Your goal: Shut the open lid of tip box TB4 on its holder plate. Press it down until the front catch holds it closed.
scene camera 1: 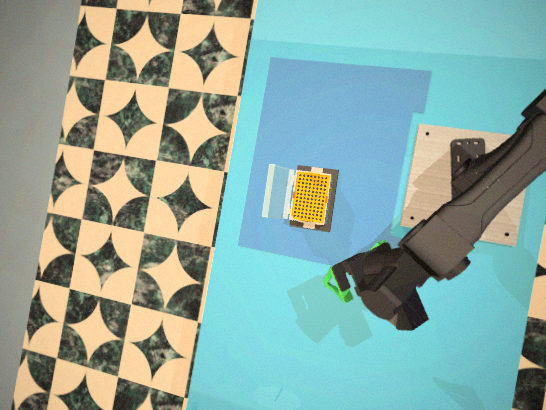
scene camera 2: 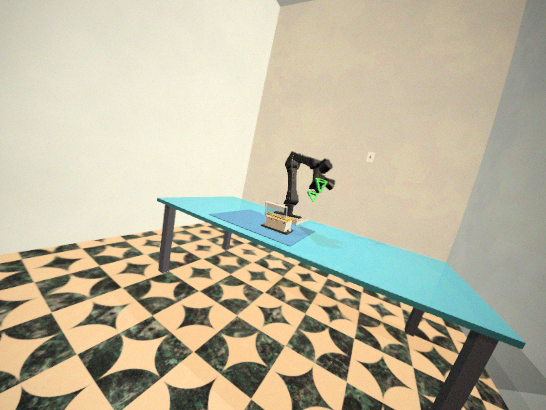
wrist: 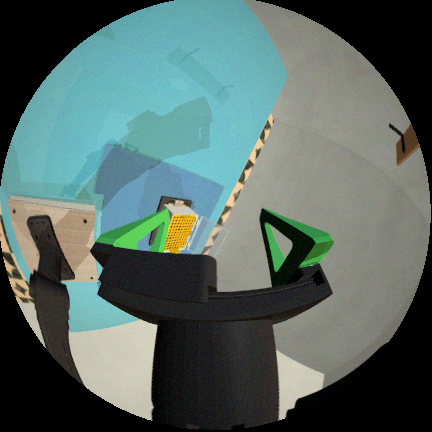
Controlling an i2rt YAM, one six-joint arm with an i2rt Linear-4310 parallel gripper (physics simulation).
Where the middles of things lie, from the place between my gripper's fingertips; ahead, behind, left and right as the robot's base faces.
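Clear lid (scene camera 1: 279, 184): 11 cm below my hand, 16 cm ahead of it, 17 cm to the right of it.
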